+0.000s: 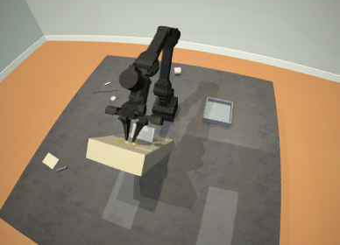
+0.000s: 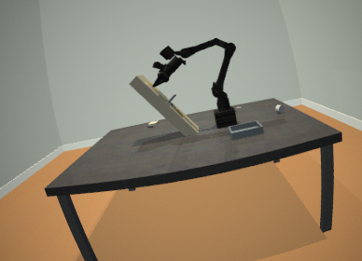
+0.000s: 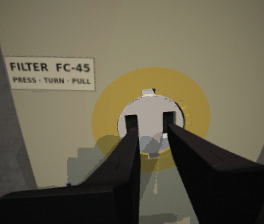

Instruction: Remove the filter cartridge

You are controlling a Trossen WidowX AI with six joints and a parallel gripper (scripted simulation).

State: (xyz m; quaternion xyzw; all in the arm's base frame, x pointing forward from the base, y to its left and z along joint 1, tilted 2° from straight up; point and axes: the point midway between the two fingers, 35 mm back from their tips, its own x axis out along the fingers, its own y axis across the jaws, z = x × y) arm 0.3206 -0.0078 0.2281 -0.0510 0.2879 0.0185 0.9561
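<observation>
The round grey filter cartridge is 2 cm ahead of my gripper tip and 1 cm below it. Also, from my gripper tip: grey tray: 41 cm behind, 29 cm to the left, 27 cm below; cream block: 12 cm ahead, 50 cm to the right, 28 cm below.
</observation>
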